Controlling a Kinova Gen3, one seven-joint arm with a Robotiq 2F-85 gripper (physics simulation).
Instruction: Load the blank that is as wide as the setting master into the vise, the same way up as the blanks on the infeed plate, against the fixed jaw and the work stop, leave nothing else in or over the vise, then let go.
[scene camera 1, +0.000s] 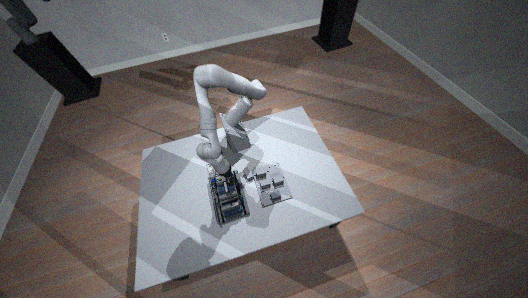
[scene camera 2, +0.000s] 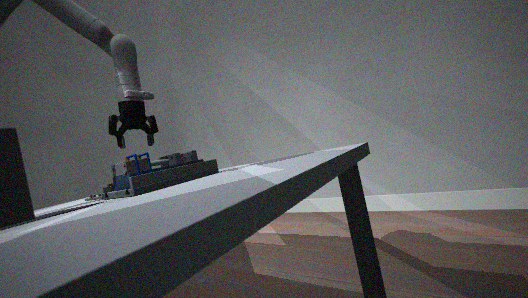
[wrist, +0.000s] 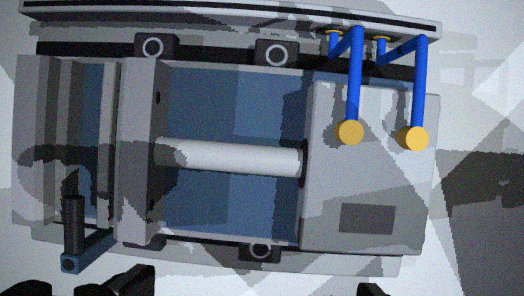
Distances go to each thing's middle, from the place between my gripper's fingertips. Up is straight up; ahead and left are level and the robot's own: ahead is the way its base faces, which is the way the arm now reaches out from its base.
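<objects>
Screw rod (wrist: 175, 152): my hand is 50 mm to the left of it, 30 mm short of it and 70 mm above it. Positions counted from my hand: vise bed (wrist: 255, 108), 50 mm to the right, 40 mm ahead, 100 mm below; infeed plate (scene camera 1: 276, 170), 220 mm to the left, 60 mm ahead, 140 mm below; work stop arm (wrist: 97, 243), 10 mm to the left, 110 mm ahead, 80 mm below.
</objects>
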